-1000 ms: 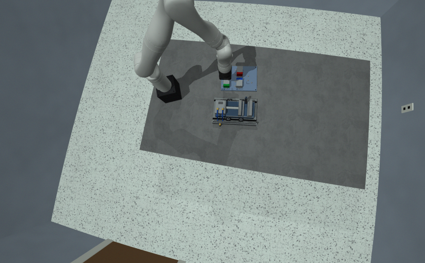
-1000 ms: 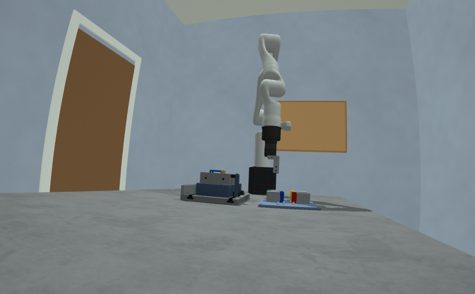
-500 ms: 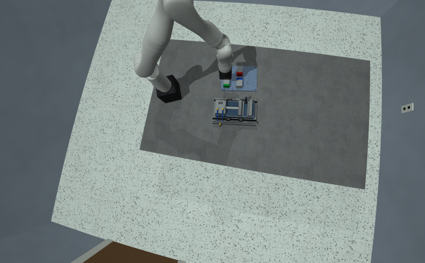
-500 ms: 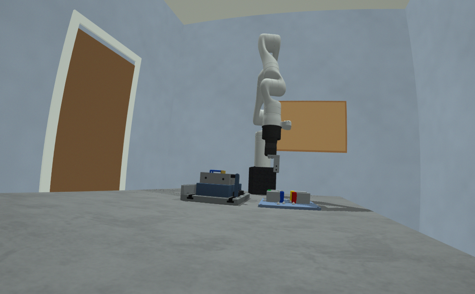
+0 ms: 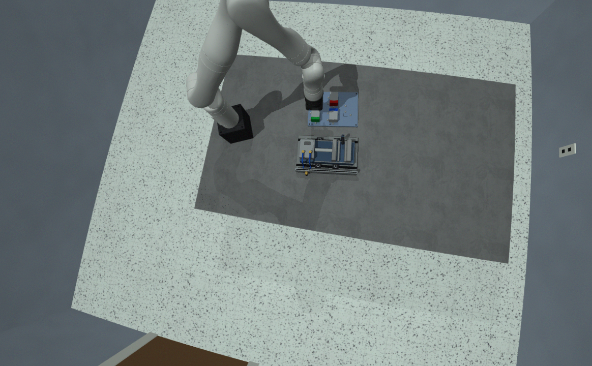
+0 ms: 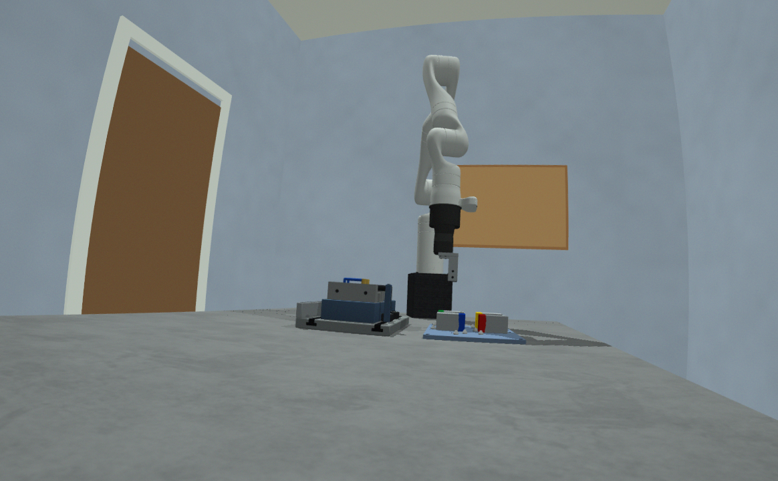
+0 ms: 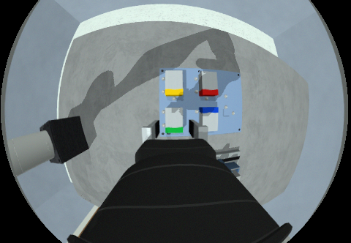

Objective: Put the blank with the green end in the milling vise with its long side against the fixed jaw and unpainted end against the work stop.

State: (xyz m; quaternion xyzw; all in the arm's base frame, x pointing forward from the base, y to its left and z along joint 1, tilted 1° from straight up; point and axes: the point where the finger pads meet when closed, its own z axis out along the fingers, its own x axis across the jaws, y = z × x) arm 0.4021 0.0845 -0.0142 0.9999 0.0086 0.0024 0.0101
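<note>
The green-ended blank is 11 cm below my hand. The rest, counted from my hand: blue plate: 13 cm below, 9 cm ahead, 5 cm to the left; blue-ended blank: 11 cm below, 9 cm ahead; yellow-ended blank: 11 cm below, 9 cm to the left.
</note>
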